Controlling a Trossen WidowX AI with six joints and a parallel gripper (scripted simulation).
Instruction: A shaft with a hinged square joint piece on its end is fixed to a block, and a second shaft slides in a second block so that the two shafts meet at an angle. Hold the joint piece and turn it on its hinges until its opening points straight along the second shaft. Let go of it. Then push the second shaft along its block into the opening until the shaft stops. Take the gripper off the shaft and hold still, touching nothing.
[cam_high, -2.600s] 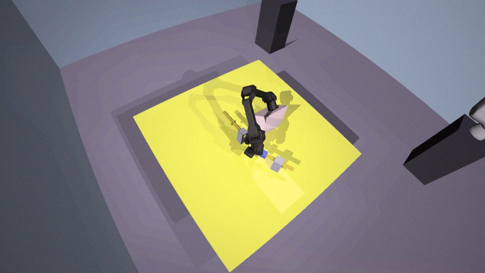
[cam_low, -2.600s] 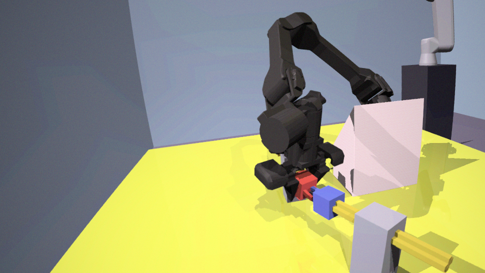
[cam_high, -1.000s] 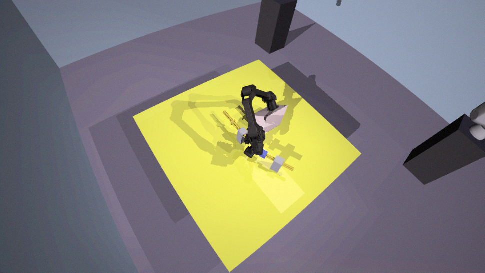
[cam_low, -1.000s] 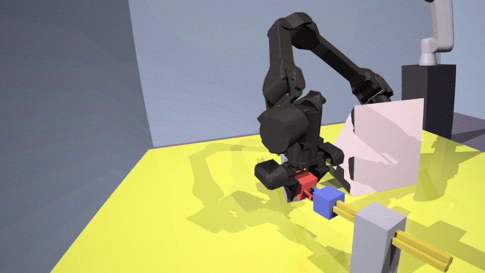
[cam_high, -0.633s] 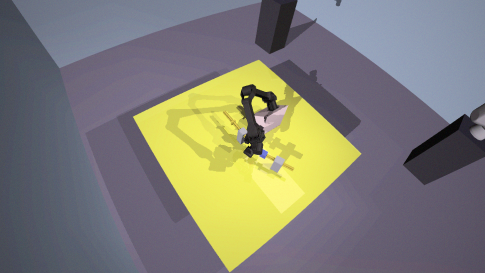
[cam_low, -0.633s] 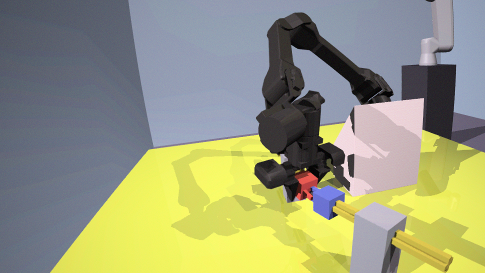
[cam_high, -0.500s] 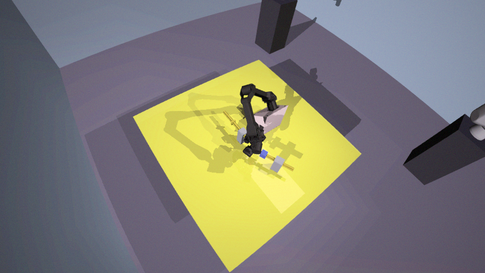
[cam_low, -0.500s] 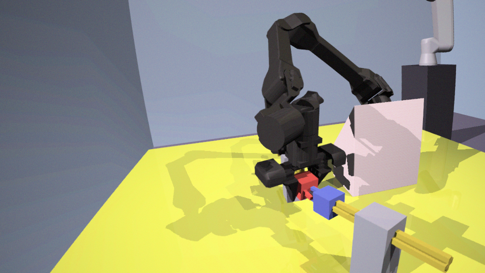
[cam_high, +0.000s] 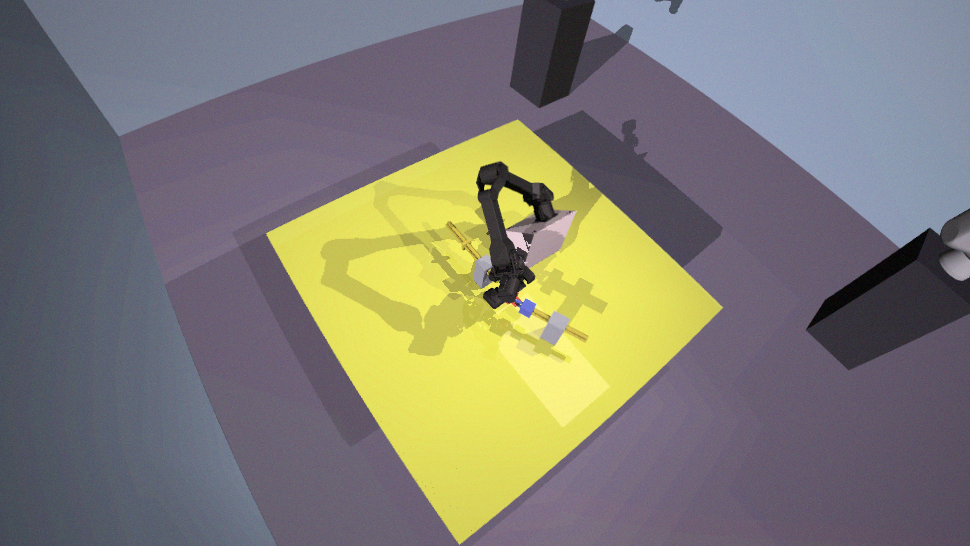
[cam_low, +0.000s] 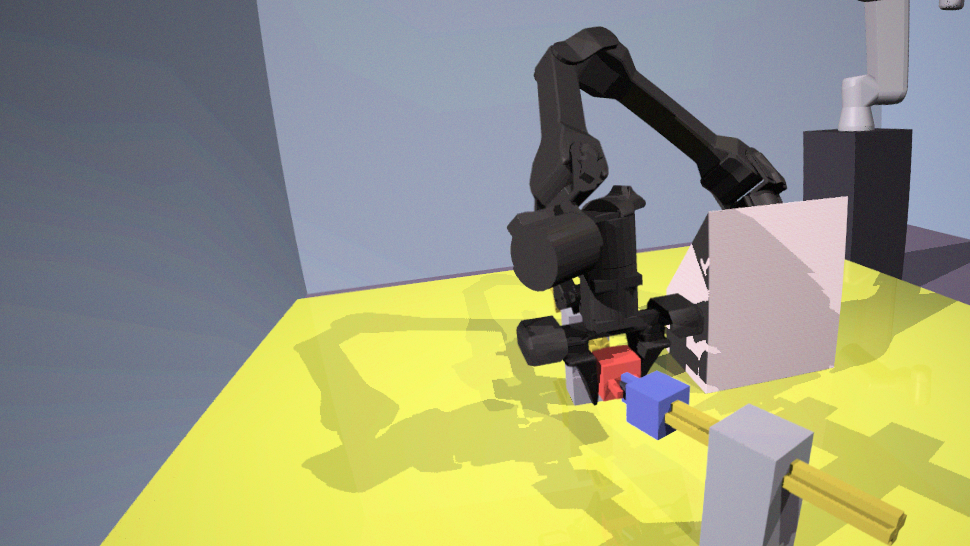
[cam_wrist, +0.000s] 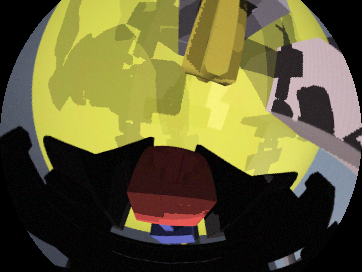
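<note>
My gripper tip is now 2 cm to the right of the red joint piece and 4 cm below it.
</note>
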